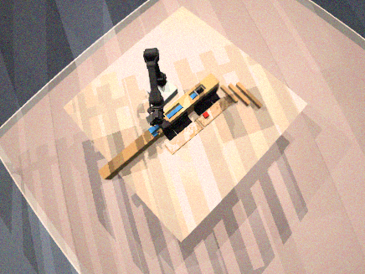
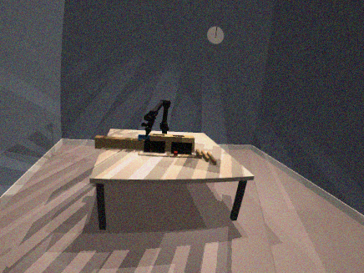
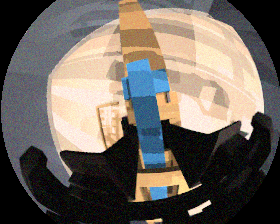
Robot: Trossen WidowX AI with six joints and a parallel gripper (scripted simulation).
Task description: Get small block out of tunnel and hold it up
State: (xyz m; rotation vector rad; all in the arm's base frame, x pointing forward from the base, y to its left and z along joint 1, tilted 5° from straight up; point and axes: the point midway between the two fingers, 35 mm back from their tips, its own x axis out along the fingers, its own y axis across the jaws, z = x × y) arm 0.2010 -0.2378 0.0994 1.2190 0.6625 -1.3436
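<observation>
The wooden tunnel is 30 mm ahead of my gripper tip, 20 mm to the left of it and 60 mm below it. Round my gripper tip: small red block: 180 mm ahead, 270 mm to the left, 110 mm below.
</observation>
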